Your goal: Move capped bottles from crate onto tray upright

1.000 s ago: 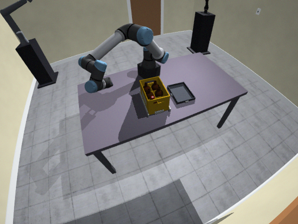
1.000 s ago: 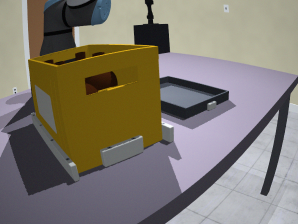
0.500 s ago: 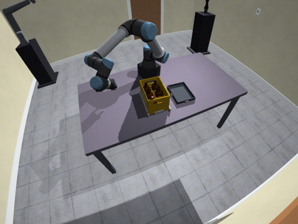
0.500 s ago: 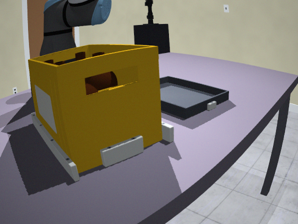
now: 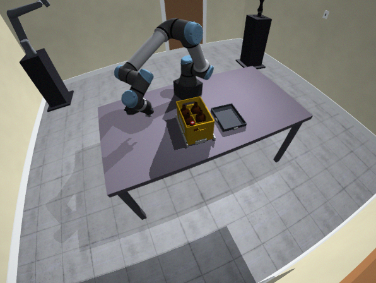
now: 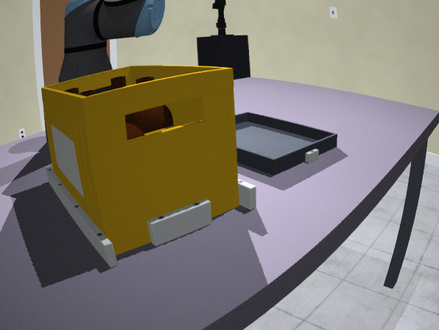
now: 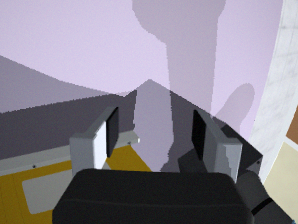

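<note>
Now: the yellow crate 20 mm ahead of my hand, 300 mm to the left of it and 160 mm below it. Round my hand: dark tray (580 mm to the left, 230 mm below).
</note>
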